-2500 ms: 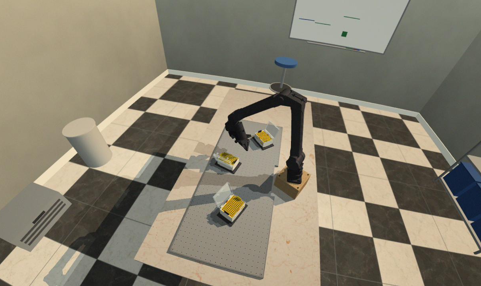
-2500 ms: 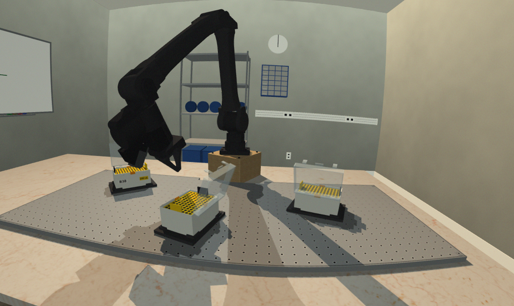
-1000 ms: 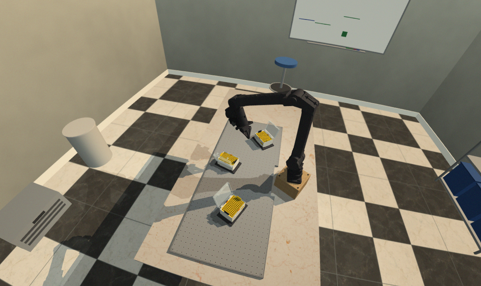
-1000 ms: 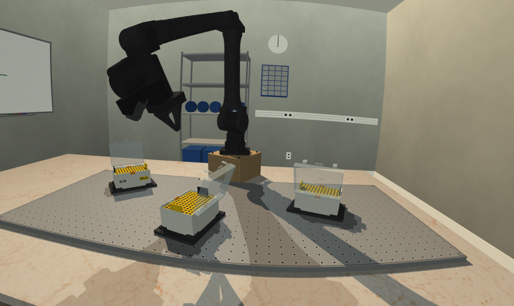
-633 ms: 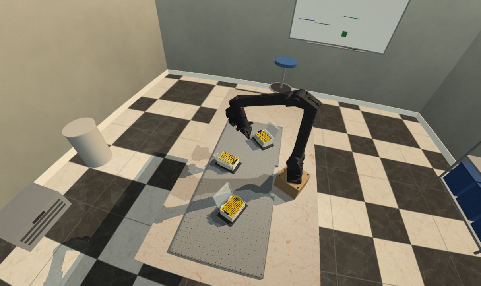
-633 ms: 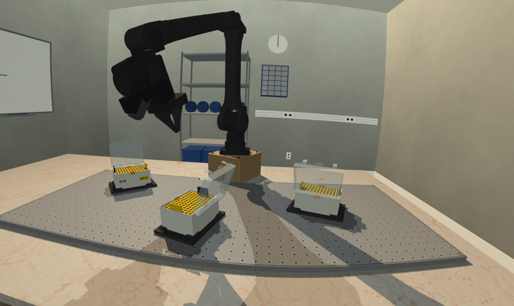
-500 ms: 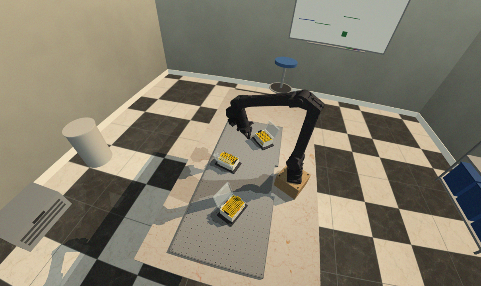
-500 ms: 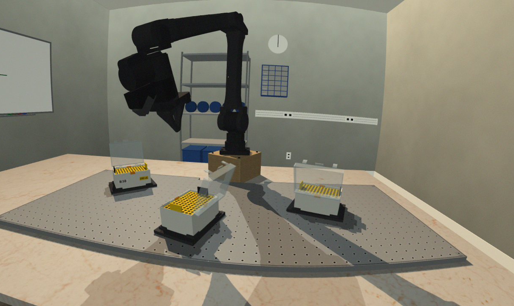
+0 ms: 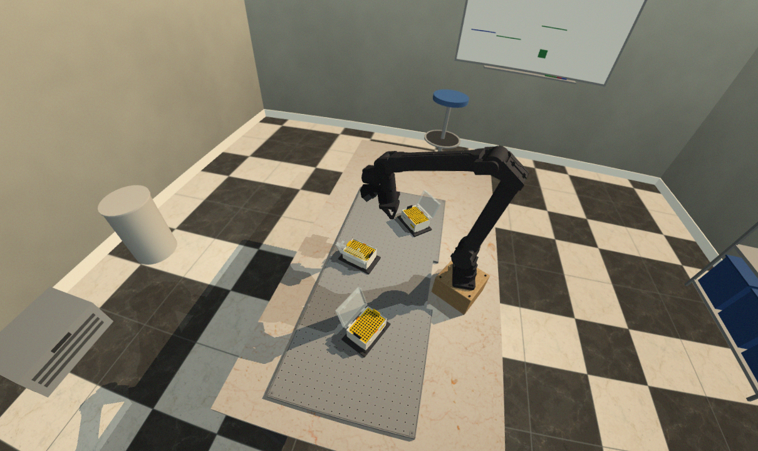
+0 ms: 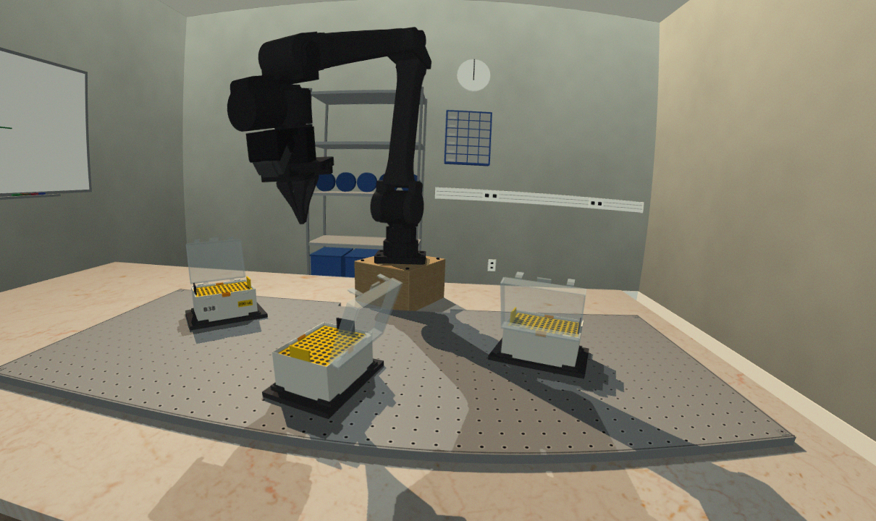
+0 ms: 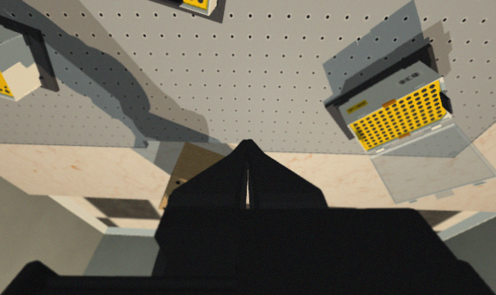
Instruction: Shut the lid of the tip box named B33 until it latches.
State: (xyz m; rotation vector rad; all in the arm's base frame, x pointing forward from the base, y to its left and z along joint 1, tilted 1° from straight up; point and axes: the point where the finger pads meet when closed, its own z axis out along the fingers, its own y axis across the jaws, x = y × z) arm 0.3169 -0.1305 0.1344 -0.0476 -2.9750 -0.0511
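Now: the tip box lid 13 cm to the left of my hand, 13 cm ahead of it and 11 cm below it. From my hand the other things lie so: tip box: 22 cm to the right, 14 cm below, 11 cm behind.
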